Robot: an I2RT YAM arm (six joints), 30 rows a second.
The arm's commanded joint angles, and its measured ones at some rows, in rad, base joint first. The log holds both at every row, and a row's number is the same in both.
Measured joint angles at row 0:
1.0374 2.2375 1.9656 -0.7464 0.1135 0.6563
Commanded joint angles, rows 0 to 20:
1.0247 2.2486 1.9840 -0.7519 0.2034 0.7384
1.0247 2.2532 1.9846 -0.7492 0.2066 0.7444
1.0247 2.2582 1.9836 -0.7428 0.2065 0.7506
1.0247 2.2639 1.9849 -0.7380 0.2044 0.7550
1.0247 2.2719 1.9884 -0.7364 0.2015 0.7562
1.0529 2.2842 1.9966 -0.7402 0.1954 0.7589
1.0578 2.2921 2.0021 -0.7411 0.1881 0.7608
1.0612 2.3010 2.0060 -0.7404 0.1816 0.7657
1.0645 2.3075 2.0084 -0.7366 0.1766 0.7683
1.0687 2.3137 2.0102 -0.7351 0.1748 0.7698
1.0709 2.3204 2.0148 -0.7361 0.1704 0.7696
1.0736 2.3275 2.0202 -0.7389 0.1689 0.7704
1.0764 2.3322 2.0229 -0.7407 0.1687 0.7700
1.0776 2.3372 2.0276 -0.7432 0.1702 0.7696
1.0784 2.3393 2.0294 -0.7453 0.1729 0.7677
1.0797 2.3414 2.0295 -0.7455 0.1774 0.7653
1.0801 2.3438 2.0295 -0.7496 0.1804 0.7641
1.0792 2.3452 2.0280 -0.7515 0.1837 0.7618
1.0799 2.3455 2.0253 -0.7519 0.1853 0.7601
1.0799 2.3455 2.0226 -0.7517 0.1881 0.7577
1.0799 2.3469 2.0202 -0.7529 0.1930 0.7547
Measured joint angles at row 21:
1.0840 2.3497 1.9873 -0.7288 0.1715 0.7528
